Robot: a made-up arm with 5 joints. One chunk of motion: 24 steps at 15 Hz.
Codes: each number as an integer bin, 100 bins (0 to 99) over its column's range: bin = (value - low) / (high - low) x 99, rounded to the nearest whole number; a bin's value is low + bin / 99 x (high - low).
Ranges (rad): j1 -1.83..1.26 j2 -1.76..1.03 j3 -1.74..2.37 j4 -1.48..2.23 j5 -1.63..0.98
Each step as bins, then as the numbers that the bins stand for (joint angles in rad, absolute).
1 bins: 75 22 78 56 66
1 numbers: 0.5109 -1.1400 1.4982 0.6186 0.1100
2 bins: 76 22 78 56 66
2 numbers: 0.5421 -1.1400 1.4982 0.6186 0.1100
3 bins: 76 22 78 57 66
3 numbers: 0.5421 -1.1400 1.4982 0.6561 0.1100
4 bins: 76 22 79 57 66
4 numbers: 0.5421 -1.1400 1.5397 0.6561 0.1100
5 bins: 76 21 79 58 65
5 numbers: 0.5421 -1.1682 1.5397 0.6935 0.0836
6 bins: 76 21 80 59 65
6 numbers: 0.5421 -1.1682 1.5812 0.7310 0.0836
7 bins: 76 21 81 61 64
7 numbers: 0.5421 -1.1682 1.6227 0.8060 0.0573
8 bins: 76 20 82 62 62
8 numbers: 0.5421 -1.1964 1.6642 0.8434 0.0045
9 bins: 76 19 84 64 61
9 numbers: 0.5421 -1.2245 1.7473 0.9184 -0.0218
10 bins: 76 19 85 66 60
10 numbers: 0.5421 -1.2245 1.7888 0.9933 -0.0482
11 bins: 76 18 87 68 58
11 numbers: 0.5421 -1.2527 1.8718 1.0683 -0.1009
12 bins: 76 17 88 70 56
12 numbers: 0.5421 -1.2809 1.9133 1.1432 -0.1536
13 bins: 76 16 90 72 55
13 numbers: 0.5421 -1.3091 1.9964 1.2182 -0.1800
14 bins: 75 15 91 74 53
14 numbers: 0.5109 -1.3373 2.0379 1.2931 -0.2327
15 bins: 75 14 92 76 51
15 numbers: 0.5109 -1.3655 2.0794 1.3681 -0.2855
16 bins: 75 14 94 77 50
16 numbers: 0.5109 -1.3655 2.1624 1.4056 -0.3118
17 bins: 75 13 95 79 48
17 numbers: 0.5109 -1.3936 2.2039 1.4805 -0.3645
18 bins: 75 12 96 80 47
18 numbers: 0.5109 -1.4218 2.2455 1.5180 -0.3909
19 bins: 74 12 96 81 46
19 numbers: 0.4797 -1.4218 2.2455 1.5555 -0.4173
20 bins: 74 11 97 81 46
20 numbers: 0.4797 -1.4500 2.2870 1.5555 -0.4173
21 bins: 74 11 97 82 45
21 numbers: 0.4797 -1.4500 2.2870 1.5929 -0.4436
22 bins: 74 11 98 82 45
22 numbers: 0.4797 -1.4500 2.3285 1.5929 -0.4436
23 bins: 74 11 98 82 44
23 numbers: 0.4797 -1.4500 2.3285 1.5929 -0.4700
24 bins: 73 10 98 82 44
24 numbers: 0.4485 -1.4782 2.3285 1.5929 -0.4700
